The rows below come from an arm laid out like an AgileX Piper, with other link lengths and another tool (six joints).
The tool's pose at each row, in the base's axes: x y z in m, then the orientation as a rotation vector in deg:
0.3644 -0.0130 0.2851 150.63 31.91 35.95
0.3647 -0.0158 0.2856 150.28 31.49 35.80
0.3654 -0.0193 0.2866 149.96 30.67 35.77
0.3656 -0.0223 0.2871 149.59 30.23 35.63
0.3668 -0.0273 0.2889 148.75 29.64 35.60
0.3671 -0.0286 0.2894 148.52 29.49 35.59
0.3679 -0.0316 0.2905 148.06 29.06 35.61
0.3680 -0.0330 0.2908 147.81 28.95 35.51
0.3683 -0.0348 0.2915 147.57 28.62 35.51
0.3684 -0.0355 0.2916 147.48 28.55 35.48
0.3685 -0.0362 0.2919 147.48 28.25 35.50
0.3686 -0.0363 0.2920 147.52 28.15 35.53
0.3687 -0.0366 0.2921 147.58 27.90 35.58
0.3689 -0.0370 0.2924 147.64 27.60 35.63
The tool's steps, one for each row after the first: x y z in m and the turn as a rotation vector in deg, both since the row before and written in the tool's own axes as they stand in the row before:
-0.0009 0.0027 0.0005 -0.47 -0.18 0.12
-0.0007 0.0036 0.0005 -0.56 -0.16 0.41
-0.0010 0.0028 0.0005 -0.49 -0.18 0.13
-0.0006 0.0054 0.0006 -0.96 -0.12 0.10
-0.0002 0.0014 0.0001 -0.26 -0.03 0.02
-0.0003 0.0033 0.0004 -0.56 -0.06 0.13
-0.0004 0.0013 0.0003 -0.27 -0.09 -0.03
-0.0003 0.0019 0.0002 -0.33 -0.06 0.13
-0.0002 0.0007 0.0002 -0.11 -0.03 0.01
-0.0001 0.0008 0.0000 -0.09 -0.04 0.20
0.0001 0.0002 0.0000 0.01 0.00 0.08
0.0000 0.0003 0.0001 -0.02 -0.01 0.19
0.0001 0.0005 0.0000 -0.03 -0.02 0.22

